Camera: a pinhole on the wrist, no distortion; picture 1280 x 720 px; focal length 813.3 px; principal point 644.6 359.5 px. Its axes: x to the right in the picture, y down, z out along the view. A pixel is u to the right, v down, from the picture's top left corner.
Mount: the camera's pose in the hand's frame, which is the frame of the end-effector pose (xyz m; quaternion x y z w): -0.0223 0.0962 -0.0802 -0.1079 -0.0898 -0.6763 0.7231
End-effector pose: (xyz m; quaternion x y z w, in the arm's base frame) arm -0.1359 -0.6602 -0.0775 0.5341 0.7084 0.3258 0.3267
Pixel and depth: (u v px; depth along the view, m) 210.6 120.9 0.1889
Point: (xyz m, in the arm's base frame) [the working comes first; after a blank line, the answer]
In the camera's frame: -0.1008 -0.0554 0.1889

0.0743 -0.6782 0.0846
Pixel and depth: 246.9 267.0 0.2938
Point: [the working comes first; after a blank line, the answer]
In the camera's frame: -0.1437 -0.0334 0.2938

0.1803 -0.6327 0.0896
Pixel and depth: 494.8 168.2 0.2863
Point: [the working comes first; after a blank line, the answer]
In the camera's frame: -0.0527 -0.0673 0.2863

0.1520 -0.6772 0.0078
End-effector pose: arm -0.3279 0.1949 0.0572 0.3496 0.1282 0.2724 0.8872
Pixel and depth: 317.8 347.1 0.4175
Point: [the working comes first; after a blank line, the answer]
In the camera's frame: -0.1678 -0.0064 0.4175

-0.3872 0.2506 0.5141
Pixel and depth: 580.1 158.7 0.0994
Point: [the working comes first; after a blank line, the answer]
In the camera's frame: -0.0079 -0.0245 0.0994

-0.4106 0.2398 0.1586
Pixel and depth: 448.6 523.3 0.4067
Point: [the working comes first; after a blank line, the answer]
In the camera's frame: -0.0980 0.0819 0.4067

-0.2835 0.2614 0.4704
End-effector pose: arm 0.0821 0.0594 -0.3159 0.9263 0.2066 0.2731 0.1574
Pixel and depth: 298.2 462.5 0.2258
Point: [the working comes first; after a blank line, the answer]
In the camera's frame: -0.0962 0.0286 0.2258

0.2219 -0.1773 -0.2997
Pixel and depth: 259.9 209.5 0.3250
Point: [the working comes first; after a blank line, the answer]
In the camera's frame: -0.1537 -0.0599 0.3250

0.2225 -0.3014 -0.3746
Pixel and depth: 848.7 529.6 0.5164
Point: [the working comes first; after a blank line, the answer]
In the camera's frame: 0.1296 0.1080 0.5164

0.4526 -0.0780 -0.5802
